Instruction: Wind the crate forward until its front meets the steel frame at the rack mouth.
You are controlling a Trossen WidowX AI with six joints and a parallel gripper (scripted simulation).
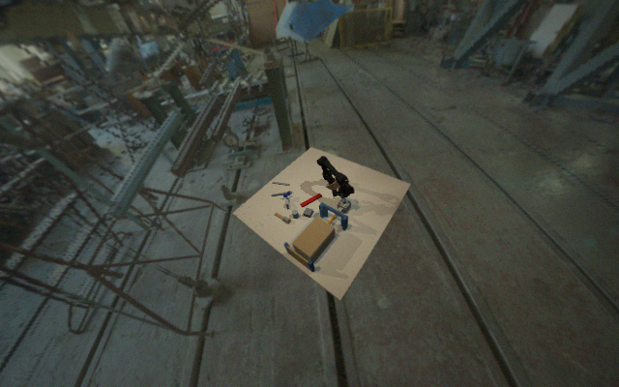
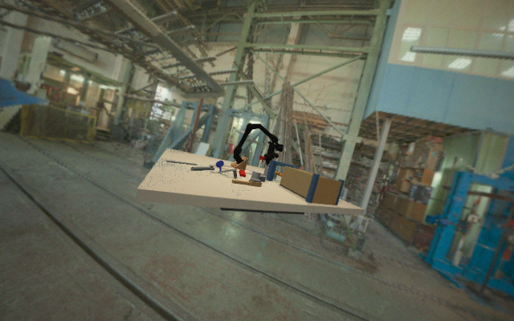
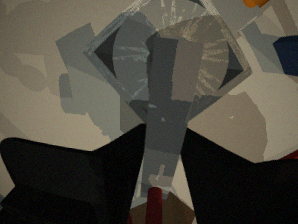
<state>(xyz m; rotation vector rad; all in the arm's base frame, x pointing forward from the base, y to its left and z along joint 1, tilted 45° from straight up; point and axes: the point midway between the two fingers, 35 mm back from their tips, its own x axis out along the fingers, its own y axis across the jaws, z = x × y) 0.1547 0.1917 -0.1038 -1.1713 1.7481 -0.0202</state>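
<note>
The red knob is 40 mm to the right of my gripper tip, 40 mm behind it and 40 mm above it. Also, from my gripper tip: winch handle 20 mm above, 10 mm to the right, 10 mm behind; then blue steel frame 200 mm ahead, 30 mm to the left, 10 mm above; then grey winch 60 mm below, 30 mm to the left, 20 mm ahead.
</note>
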